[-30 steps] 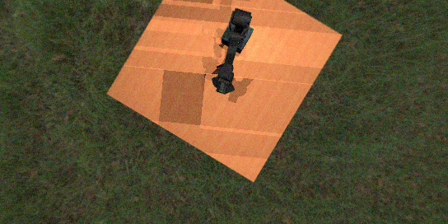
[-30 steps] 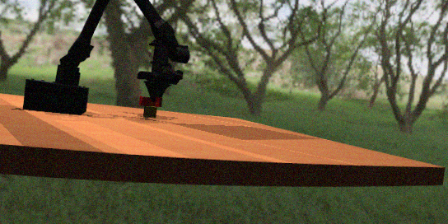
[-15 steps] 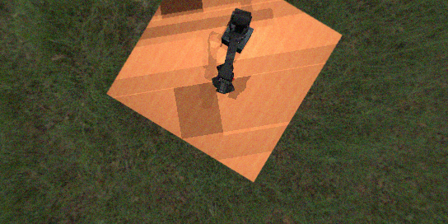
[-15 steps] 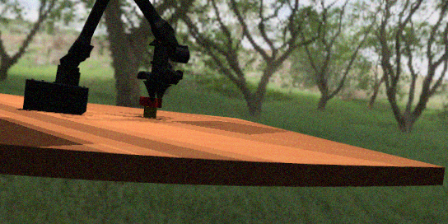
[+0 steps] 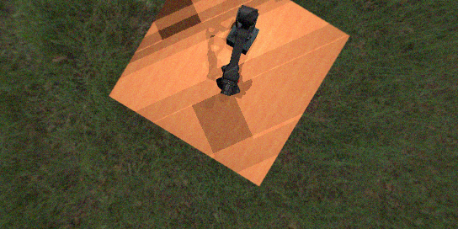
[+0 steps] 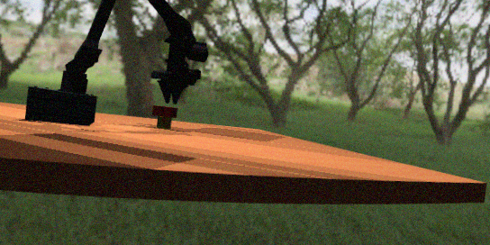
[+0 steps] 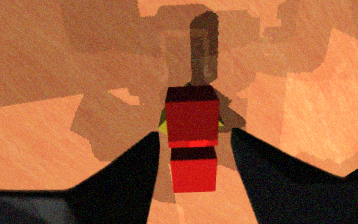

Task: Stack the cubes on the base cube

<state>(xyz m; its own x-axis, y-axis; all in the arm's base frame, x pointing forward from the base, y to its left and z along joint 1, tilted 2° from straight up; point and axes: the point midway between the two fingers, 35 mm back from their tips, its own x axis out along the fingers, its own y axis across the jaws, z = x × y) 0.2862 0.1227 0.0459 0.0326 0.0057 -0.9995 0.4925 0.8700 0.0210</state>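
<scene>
The red cube lies 40 mm behind my gripper tip, 20 mm to the left of it and 30 mm below it. Round my gripper tip: yellow base cube (20 mm behind, 10 mm to the left, 60 mm below).
</scene>
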